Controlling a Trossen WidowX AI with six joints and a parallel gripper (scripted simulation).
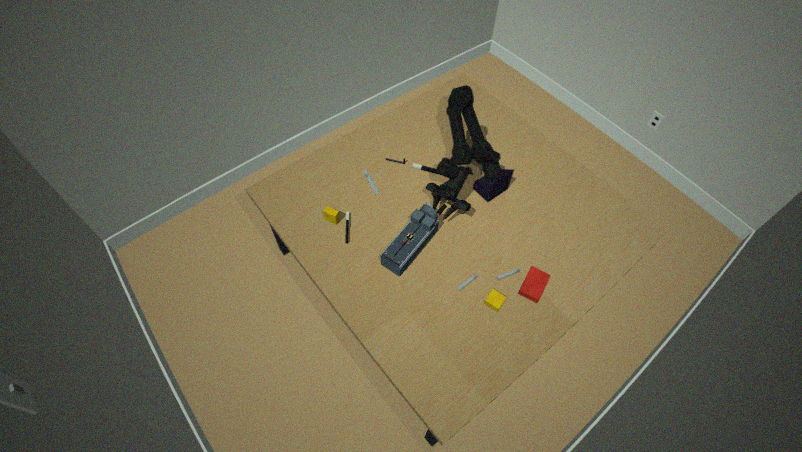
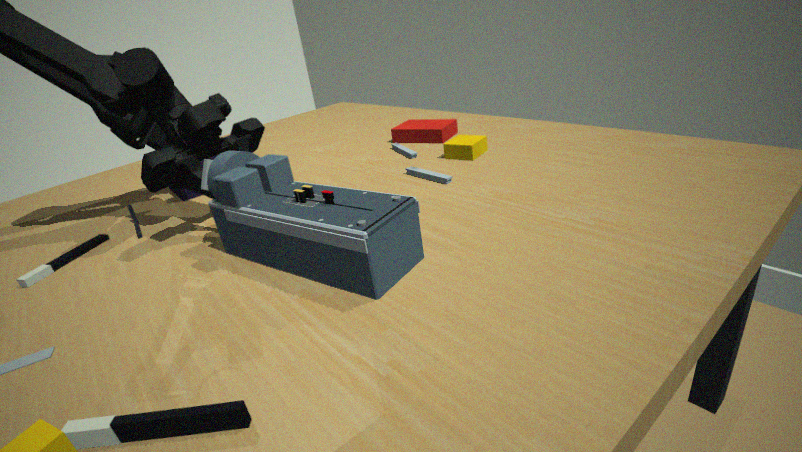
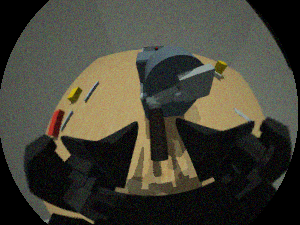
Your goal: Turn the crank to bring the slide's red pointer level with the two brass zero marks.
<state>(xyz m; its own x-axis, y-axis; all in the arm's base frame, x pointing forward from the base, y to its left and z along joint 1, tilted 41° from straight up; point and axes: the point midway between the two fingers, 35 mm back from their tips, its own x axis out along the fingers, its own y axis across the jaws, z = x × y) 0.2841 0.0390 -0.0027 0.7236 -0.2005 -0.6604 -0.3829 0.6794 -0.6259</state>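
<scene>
My gripper tip is 20 mm below the dark crank handle, 20 mm past it and 10 mm to the left of it. Round my gripper tip: red pointer (200 mm ahead, 60 mm to the left, 30 mm above); then red block (430 mm to the left, 160 mm behind, 40 mm below); then grey bar (330 mm to the right, 130 mm ahead, 50 mm below).
</scene>
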